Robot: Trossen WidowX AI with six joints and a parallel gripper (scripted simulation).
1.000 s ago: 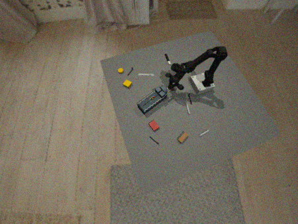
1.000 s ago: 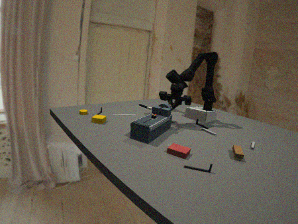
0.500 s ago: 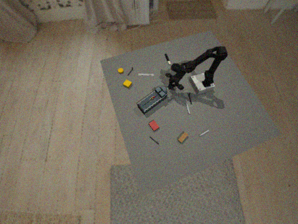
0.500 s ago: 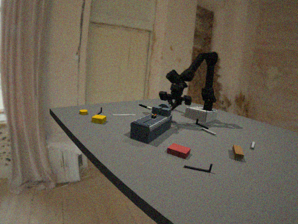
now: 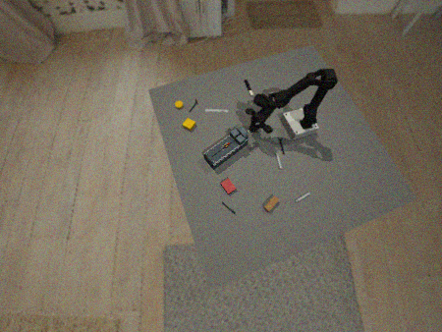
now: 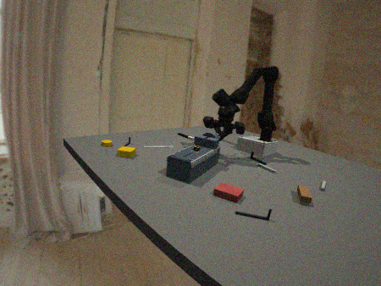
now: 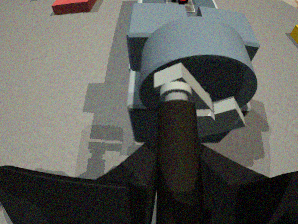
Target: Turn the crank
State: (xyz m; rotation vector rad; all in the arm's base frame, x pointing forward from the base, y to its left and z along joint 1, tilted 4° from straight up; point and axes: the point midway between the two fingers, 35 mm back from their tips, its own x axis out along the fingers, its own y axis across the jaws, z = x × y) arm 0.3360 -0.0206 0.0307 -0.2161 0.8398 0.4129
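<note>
Now: gripper tip 3 cm below the dark handle, 1 cm to the left of it and 1 cm past it. From my gripper tip the other things lie so: red pointer 14 cm ahead, 5 cm to the left, 1 cm below; yellow block 34 cm ahead, 18 cm to the right, 7 cm below; red block 27 cm to the left, 19 cm ahead, 8 cm below.
</note>
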